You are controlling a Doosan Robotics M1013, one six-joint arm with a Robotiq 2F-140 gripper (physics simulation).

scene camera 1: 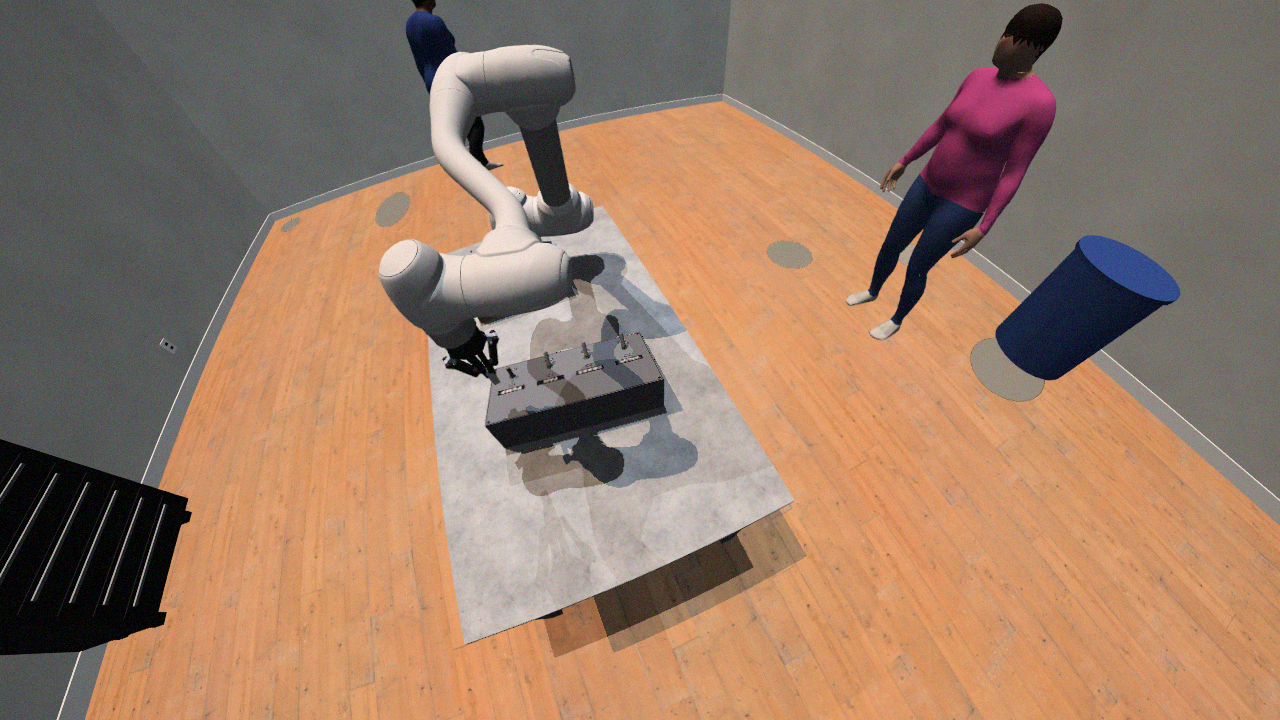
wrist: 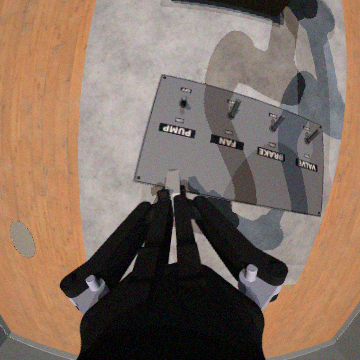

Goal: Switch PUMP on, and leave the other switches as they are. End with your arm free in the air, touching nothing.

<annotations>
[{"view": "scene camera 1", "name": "my gripper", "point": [495,379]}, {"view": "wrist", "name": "my gripper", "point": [174,179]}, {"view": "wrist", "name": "grey switch box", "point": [241,157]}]
</annotations>
